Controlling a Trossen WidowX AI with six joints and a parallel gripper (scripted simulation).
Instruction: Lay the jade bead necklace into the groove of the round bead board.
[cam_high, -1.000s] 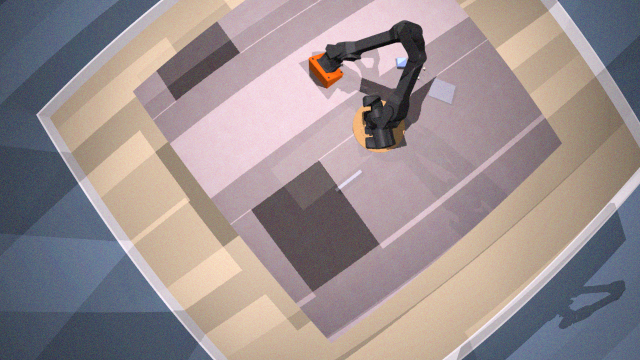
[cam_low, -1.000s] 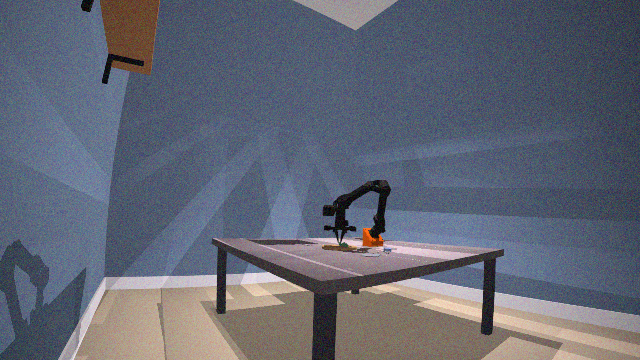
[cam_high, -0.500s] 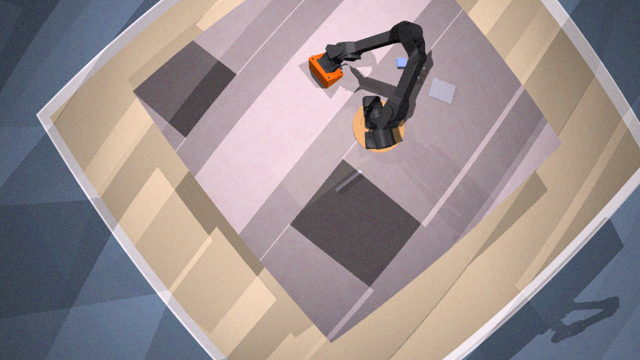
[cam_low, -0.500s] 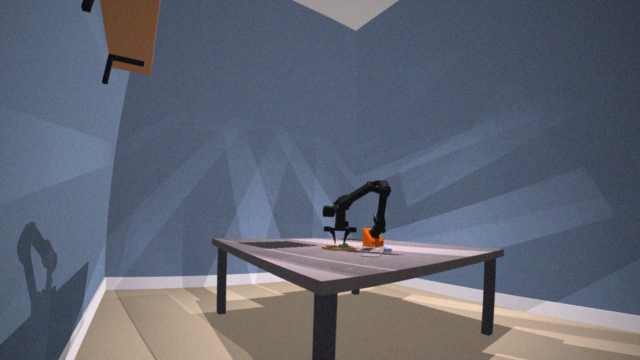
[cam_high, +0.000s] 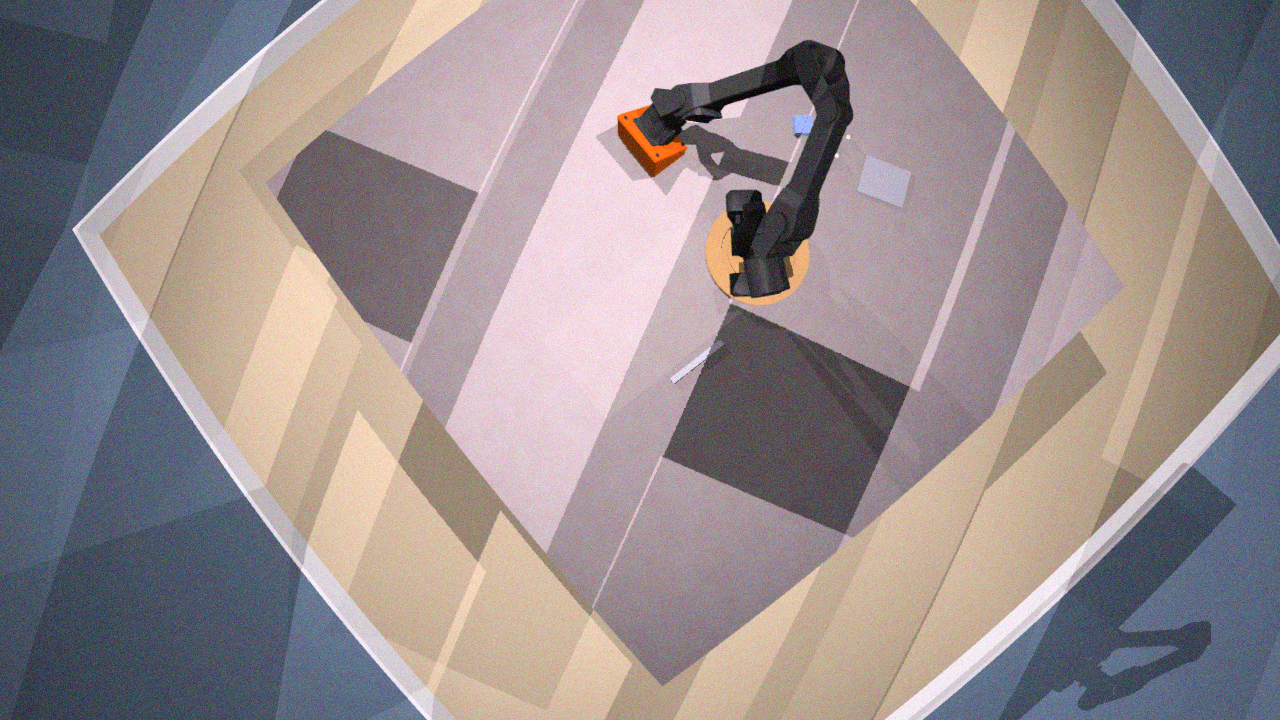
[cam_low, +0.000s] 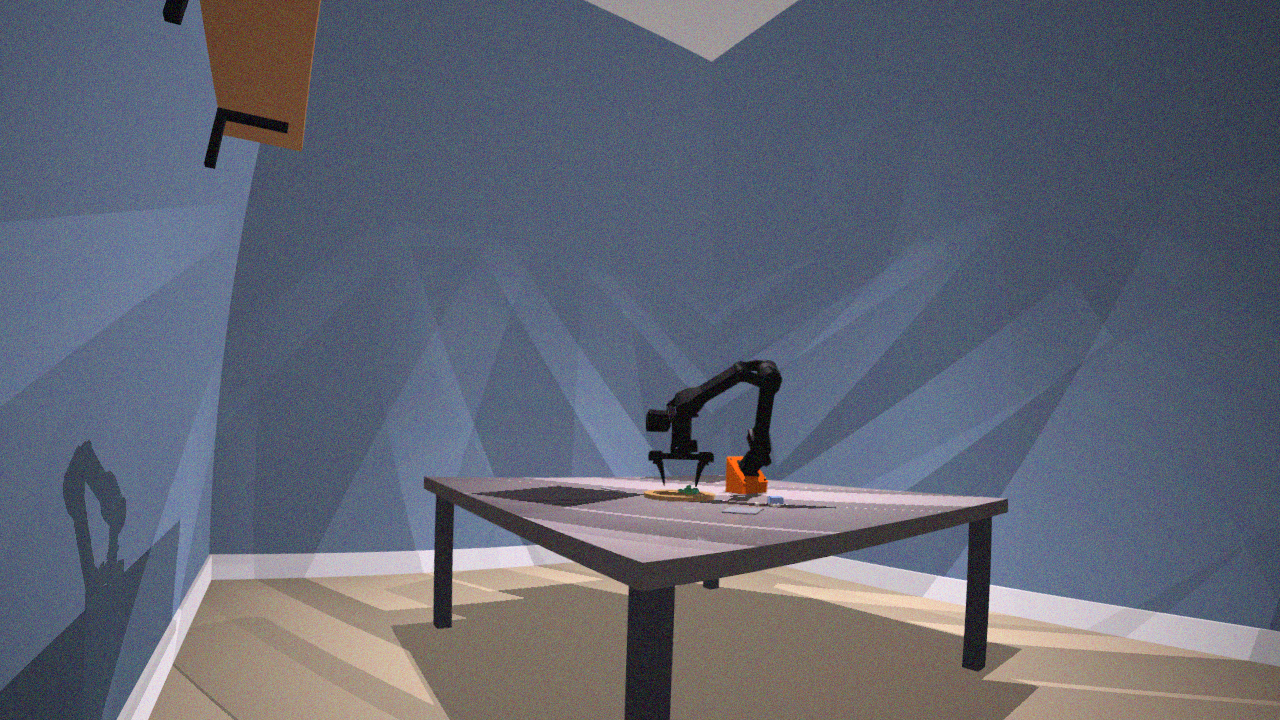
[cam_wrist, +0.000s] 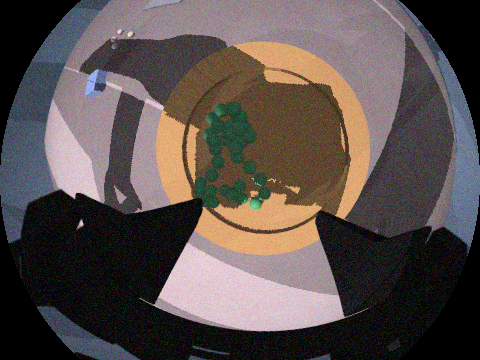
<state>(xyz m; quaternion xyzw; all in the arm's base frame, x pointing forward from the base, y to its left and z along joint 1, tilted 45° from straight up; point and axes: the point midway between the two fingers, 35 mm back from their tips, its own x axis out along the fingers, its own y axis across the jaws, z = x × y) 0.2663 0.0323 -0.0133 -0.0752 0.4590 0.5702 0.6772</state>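
The round tan bead board lies 20 mm ahead of my gripper tip, 30 mm to the left of it and 20 mm below it. Also, from my gripper tip: white strip 130 mm ahead, 180 mm to the right, 30 mm below; then pale square sheet 50 mm ahead, 340 mm to the left, 30 mm below; then blue cube 130 mm behind, 260 mm to the left, 20 mm below.
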